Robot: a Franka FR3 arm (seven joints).
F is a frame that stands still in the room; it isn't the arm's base.
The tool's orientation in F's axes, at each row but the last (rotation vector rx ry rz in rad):
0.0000 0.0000 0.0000
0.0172 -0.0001 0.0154
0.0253 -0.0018 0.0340
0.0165 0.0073 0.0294
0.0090 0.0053 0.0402
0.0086 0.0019 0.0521
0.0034 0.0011 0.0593
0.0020 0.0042 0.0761
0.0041 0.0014 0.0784
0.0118 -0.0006 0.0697
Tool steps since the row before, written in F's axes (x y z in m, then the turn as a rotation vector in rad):
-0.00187 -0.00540 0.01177 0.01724 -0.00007 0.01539
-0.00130 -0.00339 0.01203 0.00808 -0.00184 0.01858
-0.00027 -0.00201 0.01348 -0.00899 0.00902 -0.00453
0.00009 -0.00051 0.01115 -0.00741 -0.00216 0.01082
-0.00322 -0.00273 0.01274 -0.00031 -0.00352 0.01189
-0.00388 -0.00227 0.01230 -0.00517 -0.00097 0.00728
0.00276 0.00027 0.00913 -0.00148 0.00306 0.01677
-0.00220 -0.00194 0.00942 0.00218 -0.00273 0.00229
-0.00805 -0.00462 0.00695 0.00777 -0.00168 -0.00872
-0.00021 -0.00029 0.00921 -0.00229 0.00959 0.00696
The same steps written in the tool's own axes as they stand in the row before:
-0.00187 -0.00540 0.01177 0.01724 -0.00007 0.01539
-0.00135 -0.00316 0.01209 0.00806 -0.00164 0.01861
-0.00031 -0.00166 0.01353 -0.00869 0.00920 -0.00474
0.00000 -0.00033 0.01116 -0.00755 -0.00176 0.01080
-0.00339 -0.00248 0.01275 -0.00051 -0.00340 0.01192
-0.00401 -0.00196 0.01231 -0.00523 -0.00064 0.00728
0.00276 0.00014 0.00913 -0.00131 0.00320 0.01676
-0.00238 -0.00175 0.00941 0.00196 -0.00288 0.00230
-0.00840 -0.00395 0.00696 0.00763 -0.00232 -0.00870
-0.00022 -0.00017 0.00921 -0.00161 0.00981 0.00685

